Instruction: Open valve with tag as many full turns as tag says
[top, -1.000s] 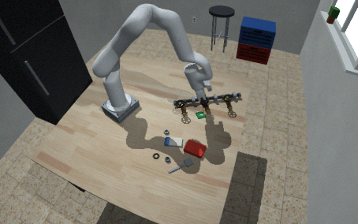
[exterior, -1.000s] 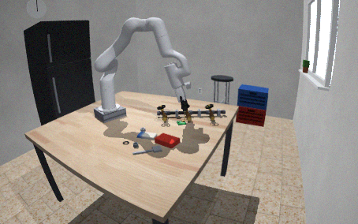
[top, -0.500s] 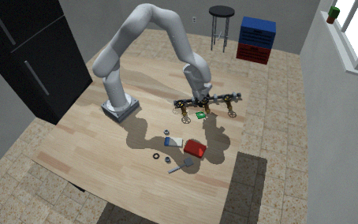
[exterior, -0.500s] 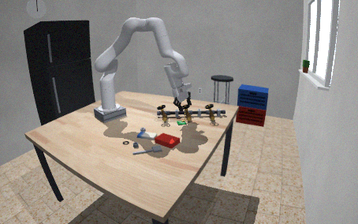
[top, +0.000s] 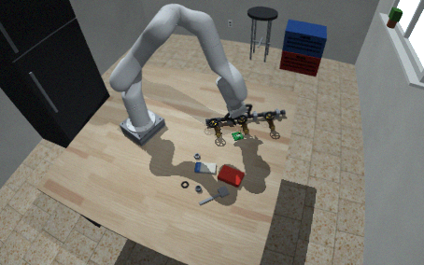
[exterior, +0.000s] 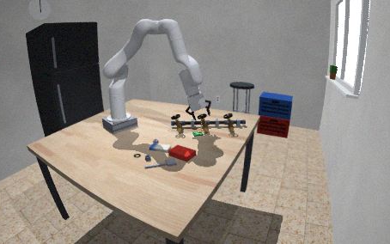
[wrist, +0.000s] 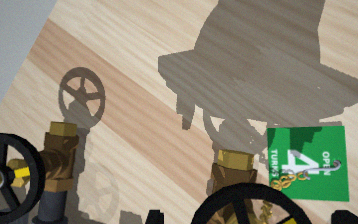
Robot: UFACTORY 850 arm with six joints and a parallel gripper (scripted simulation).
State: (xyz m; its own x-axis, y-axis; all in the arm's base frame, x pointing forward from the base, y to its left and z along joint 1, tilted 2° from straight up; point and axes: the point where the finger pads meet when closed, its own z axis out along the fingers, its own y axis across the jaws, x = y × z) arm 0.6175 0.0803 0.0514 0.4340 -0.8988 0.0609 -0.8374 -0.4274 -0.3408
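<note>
Now: the green tag 10 cm below my hand, 5 cm to the right of it and 3 cm behind it. Round my hand: grey scraper (44 cm to the right, 10 cm below, 6 cm behind); then red box (33 cm to the right, 9 cm below, 1 cm behind); then white block (30 cm to the right, 15 cm behind, 10 cm below).
</note>
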